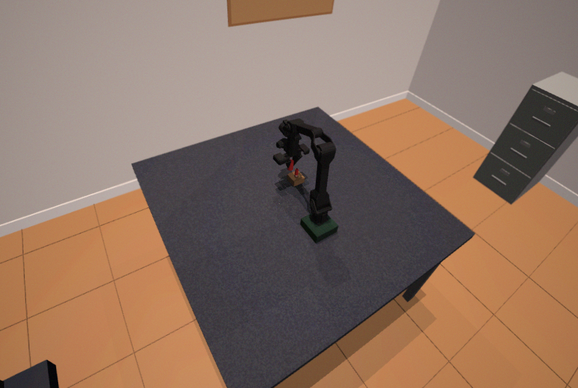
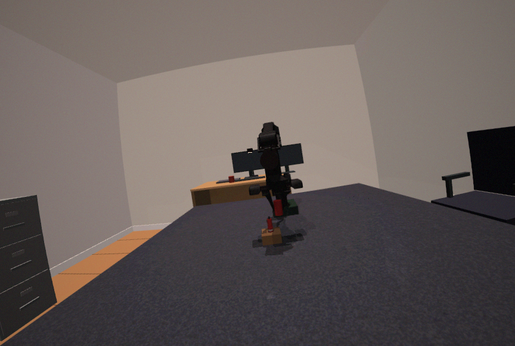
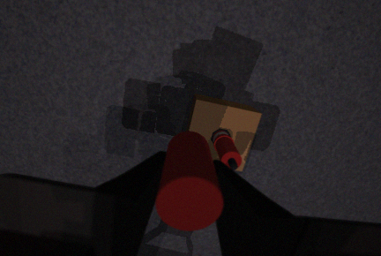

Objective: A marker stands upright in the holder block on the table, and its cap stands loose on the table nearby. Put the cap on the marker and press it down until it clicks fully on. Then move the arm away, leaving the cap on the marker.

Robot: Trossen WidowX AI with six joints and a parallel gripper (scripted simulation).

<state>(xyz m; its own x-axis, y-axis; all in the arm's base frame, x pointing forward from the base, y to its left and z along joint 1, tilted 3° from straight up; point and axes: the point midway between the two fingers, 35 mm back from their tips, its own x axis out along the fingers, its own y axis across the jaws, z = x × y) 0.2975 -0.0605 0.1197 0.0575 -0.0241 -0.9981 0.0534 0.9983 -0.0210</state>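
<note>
Now: the holder block 1 cm behind my gripper tip, 4 cm to the right of it and 10 cm below it. From my gripper tip the other things lie so: red cap: 1 cm above.
</note>
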